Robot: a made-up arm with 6 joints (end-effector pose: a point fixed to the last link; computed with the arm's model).
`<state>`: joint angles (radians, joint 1 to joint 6).
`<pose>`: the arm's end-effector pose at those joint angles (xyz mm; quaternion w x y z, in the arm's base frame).
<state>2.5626 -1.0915 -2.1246 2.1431 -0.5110 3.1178</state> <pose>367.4 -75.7 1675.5 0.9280 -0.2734 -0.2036 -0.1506</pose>
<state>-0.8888 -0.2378 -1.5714 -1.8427 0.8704 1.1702</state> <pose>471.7 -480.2 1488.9 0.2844 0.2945 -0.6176 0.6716</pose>
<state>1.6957 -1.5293 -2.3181 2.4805 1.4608 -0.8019</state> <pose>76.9 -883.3 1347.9 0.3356 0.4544 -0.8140 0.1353</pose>
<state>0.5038 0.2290 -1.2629 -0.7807 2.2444 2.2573</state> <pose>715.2 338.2 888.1 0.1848 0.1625 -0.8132 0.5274</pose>
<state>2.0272 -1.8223 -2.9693 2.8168 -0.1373 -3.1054</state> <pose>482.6 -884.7 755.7 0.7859 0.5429 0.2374 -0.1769</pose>
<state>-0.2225 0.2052 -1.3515 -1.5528 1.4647 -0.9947</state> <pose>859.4 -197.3 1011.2 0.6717 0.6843 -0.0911 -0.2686</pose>
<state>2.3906 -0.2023 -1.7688 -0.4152 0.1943 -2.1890</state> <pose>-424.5 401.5 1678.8 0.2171 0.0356 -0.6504 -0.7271</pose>
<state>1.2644 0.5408 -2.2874 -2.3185 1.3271 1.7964</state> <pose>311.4 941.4 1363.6 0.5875 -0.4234 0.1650 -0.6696</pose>
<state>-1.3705 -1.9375 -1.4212 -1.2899 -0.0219 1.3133</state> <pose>-0.5 702.2 1383.7 0.1087 0.1721 0.0855 0.9753</pose>
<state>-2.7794 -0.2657 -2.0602 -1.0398 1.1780 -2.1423</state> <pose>-389.1 -112.5 1793.9 0.1757 0.2529 -0.6721 -0.6733</pose>
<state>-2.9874 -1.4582 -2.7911 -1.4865 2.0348 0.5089</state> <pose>970.6 250.9 1112.1 0.4343 -0.6024 0.1439 0.6540</pose>
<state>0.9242 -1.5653 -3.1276 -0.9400 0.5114 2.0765</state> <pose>-679.8 -791.2 739.9 0.7260 0.5537 -0.4018 0.0693</pose>
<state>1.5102 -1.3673 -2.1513 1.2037 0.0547 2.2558</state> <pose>74.9 -705.2 1548.6 0.0389 0.1690 -0.1938 0.9656</pose>
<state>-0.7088 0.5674 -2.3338 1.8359 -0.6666 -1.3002</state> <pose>603.6 -628.6 1266.9 0.2830 -0.1443 0.6699 -0.6710</pose>
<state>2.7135 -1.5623 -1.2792 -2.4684 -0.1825 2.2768</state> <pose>142.4 -139.0 1538.5 0.8766 -0.0480 -0.3840 0.2859</pose>
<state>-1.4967 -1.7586 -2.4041 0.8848 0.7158 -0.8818</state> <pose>-94.2 1064.6 1088.5 0.3363 0.3383 0.2470 0.8434</pose>
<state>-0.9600 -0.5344 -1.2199 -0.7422 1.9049 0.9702</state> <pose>285.4 -439.6 1370.8 0.1413 -0.0469 -0.9783 0.1442</pose>
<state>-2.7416 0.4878 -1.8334 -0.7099 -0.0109 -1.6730</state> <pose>-860.1 -412.0 1177.4 0.4626 0.5026 -0.6392 -0.3533</pose>
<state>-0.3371 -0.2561 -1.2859 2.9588 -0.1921 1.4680</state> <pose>640.5 -198.2 1177.1 0.3391 0.8591 0.0564 0.3791</pose>
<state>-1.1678 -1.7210 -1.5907 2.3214 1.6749 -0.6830</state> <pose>-166.2 631.2 1484.3 0.3556 -0.8005 -0.3695 -0.3103</pose>
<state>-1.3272 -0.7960 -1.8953 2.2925 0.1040 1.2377</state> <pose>-30.7 -48.1 1776.4 0.9677 0.1988 -0.1305 0.0840</pose>
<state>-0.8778 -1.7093 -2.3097 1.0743 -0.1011 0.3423</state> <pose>-685.6 725.4 1143.6 0.5857 -0.1467 -0.5698 -0.5575</pose>
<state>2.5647 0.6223 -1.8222 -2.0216 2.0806 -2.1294</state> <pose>-770.9 612.8 1008.0 0.8300 0.0517 0.3246 0.4507</pose>
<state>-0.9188 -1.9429 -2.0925 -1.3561 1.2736 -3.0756</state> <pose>-606.5 822.1 1100.7 0.7059 0.3476 -0.5666 -0.2446</pose>
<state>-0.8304 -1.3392 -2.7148 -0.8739 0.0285 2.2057</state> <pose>-582.6 824.1 1233.0 0.5745 -0.1516 -0.5517 -0.5854</pose>
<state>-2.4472 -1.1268 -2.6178 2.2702 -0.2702 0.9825</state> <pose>489.1 529.5 1565.3 0.8046 -0.3300 -0.1922 -0.4547</pose>
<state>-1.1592 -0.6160 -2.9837 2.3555 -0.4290 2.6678</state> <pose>-228.7 379.4 1725.8 0.5202 0.0210 -0.1974 0.8307</pose>
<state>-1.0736 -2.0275 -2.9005 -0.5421 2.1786 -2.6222</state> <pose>-497.6 851.6 533.7 0.8121 0.2981 -0.3735 0.3349</pose>
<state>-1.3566 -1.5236 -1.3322 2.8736 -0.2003 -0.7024</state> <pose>-20.7 192.5 1550.1 0.8257 0.0732 -0.0087 -0.5593</pose>
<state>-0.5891 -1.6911 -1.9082 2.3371 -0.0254 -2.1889</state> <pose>-583.6 357.1 1448.0 0.3099 -0.0490 -0.2337 -0.9203</pose>
